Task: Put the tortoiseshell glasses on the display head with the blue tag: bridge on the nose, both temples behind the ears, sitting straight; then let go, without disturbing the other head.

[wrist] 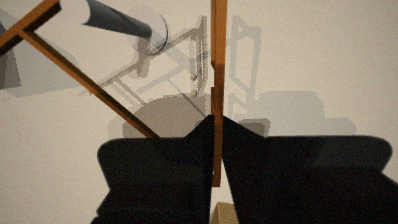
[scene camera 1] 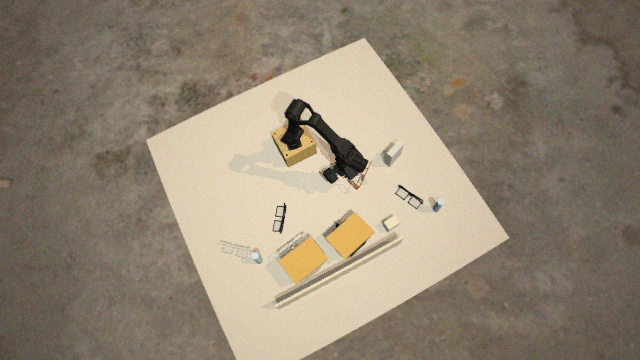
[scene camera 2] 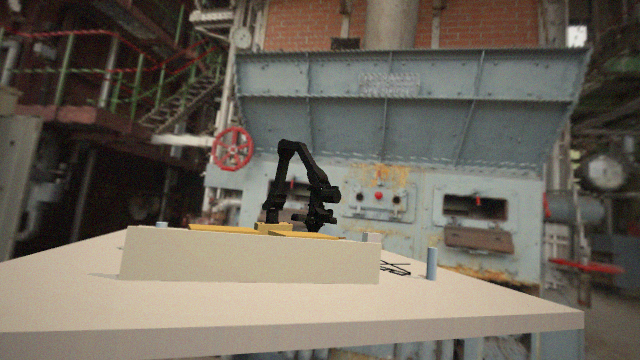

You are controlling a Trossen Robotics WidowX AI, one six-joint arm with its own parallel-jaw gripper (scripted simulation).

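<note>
My gripper is visible, including in the wrist view. A long low wall is visible too.
</note>
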